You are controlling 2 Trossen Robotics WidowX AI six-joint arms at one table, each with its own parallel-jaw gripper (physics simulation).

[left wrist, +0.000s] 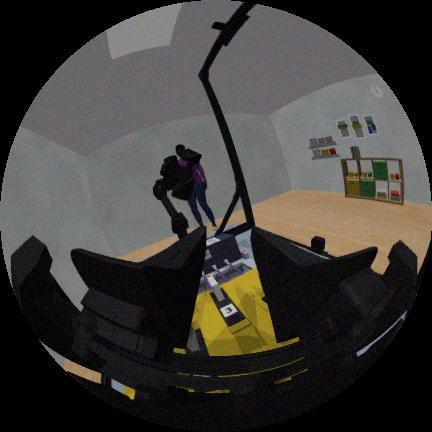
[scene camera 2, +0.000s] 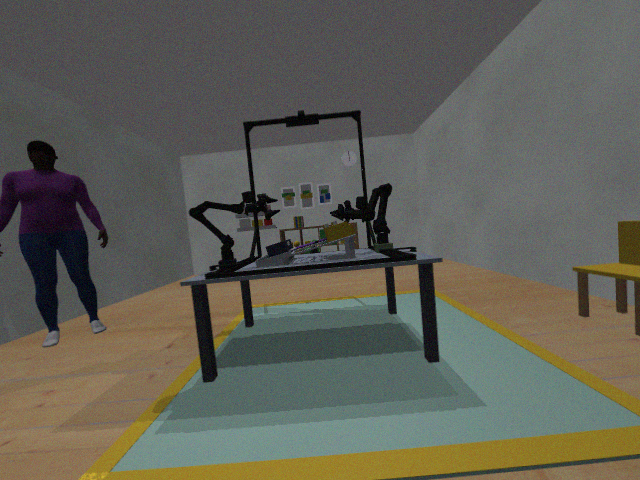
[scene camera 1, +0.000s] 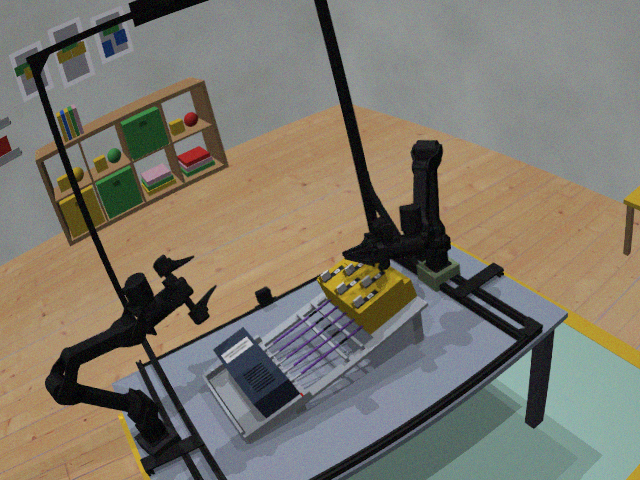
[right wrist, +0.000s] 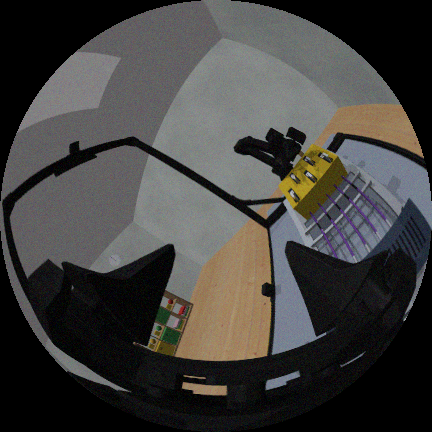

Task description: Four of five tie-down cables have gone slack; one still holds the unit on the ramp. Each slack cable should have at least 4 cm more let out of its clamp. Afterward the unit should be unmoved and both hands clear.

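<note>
The yellow clamp block (scene camera 1: 390, 304) (scene camera 2: 338, 232) (right wrist: 320, 192) stands at the ramp's raised end. Several clamps with pale levers sit on it; clamp 3 (left wrist: 228, 310) shows between my left fingers. Purple cables (scene camera 1: 328, 346) (right wrist: 364, 198) run down towards the dark blue unit (scene camera 1: 253, 372) (scene camera 2: 278, 248) (left wrist: 225, 252), which rests low on the grey ramp (scene camera 1: 279, 415). Which cables are slack I cannot tell. My left gripper (scene camera 1: 351, 254) (left wrist: 228, 232) is partly open, empty, close above the block. My right gripper (scene camera 1: 204, 271) (scene camera 2: 278, 205) (right wrist: 231, 249) is wide open, empty, in the air away from the ramp.
A black overhead frame (scene camera 1: 338, 77) (scene camera 2: 250, 170) spans the table. A small black box (scene camera 1: 264, 296) (right wrist: 268, 289) sits at the table's far edge in scene camera 1. A person (scene camera 2: 49, 206) stands beyond the table. A low shelf (scene camera 1: 209, 111) is by the wall.
</note>
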